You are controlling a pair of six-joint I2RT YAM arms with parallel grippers.
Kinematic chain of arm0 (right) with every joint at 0, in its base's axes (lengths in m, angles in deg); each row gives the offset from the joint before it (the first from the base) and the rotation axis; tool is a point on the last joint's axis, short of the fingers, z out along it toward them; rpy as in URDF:
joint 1: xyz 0 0 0.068 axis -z
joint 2: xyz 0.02 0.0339 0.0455 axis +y
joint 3: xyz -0.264 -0.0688 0 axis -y
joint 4: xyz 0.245 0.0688 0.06 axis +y
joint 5: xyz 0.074 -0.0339 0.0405 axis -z
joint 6: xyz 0.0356 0 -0.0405 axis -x
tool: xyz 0 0 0 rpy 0 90 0
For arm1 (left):
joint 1: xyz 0 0 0.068 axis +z
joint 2: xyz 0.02 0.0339 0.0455 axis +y
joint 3: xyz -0.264 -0.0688 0 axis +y
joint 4: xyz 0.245 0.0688 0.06 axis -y
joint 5: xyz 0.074 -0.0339 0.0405 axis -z
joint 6: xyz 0.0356 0 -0.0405 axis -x
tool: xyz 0 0 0 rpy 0 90 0
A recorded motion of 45 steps. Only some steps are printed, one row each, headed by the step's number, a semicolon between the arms.
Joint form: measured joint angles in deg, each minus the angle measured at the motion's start. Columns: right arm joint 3, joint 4, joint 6, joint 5, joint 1, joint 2; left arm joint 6, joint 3, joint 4, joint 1, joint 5, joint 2.
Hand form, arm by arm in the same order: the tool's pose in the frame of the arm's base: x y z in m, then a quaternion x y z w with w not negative. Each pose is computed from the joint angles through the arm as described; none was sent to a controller.
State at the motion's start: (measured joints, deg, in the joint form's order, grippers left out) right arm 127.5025 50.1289 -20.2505 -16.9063 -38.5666 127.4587; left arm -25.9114 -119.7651 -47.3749 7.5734 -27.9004 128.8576
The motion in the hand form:
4: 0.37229 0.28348 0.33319 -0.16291 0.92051 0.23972 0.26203; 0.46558 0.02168 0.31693 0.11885 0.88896 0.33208 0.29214
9: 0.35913 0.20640 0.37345 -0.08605 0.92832 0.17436 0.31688; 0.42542 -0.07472 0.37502 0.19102 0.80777 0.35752 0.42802
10: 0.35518 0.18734 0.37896 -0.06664 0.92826 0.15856 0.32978; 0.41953 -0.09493 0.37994 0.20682 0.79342 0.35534 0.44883
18: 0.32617 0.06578 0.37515 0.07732 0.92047 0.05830 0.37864; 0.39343 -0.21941 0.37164 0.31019 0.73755 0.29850 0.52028
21: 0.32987 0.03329 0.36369 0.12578 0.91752 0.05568 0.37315; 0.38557 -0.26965 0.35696 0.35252 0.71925 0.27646 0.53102
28: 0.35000 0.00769 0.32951 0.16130 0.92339 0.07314 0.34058; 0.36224 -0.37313 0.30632 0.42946 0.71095 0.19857 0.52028
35: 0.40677 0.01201 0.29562 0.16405 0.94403 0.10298 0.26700; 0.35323 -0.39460 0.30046 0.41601 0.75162 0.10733 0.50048
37: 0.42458 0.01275 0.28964 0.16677 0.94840 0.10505 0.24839; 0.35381 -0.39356 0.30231 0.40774 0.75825 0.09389 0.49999
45: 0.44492 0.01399 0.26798 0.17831 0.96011 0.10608 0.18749; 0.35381 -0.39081 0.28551 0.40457 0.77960 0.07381 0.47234
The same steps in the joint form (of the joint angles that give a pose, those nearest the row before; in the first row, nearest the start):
4: -2.30 3.36 -0.07 6.36 2.08 -6.23; -2.78 5.31 5.62 -7.17 -3.21 -10.84
9: -11.26 4.96 0.04 13.88 8.94 -18.62; -10.08 14.23 20.43 -20.31 -8.00 -22.45
10: -14.12 4.53 0.22 15.47 10.88 -21.64; -11.30 15.06 22.89 -23.15 -8.61 -23.26
18: -34.97 -1.27 0.98 22.60 26.56 -38.56; -13.99 14.41 30.40 -39.45 -9.18 -19.89
21: -38.23 -3.19 0.02 20.74 32.39 -39.32; -14.80 11.56 31.78 -45.16 -9.20 -15.45
28: -41.35 -6.64 -1.01 16.24 37.38 -35.56; -9.68 0.46 27.19 -55.65 -6.67 -2.27
35: -29.64 -1.90 -2.29 11.43 37.35 -20.68; 2.12 -7.46 18.12 -57.59 -0.85 1.99
37: -23.84 1.03 -2.58 10.84 37.35 -15.71; 3.91 -7.98 17.42 -57.42 0.07 1.99
45: -16.17 7.89 -3.56 9.53 37.35 -7.98; 7.65 -5.53 15.89 -57.09 2.29 1.97

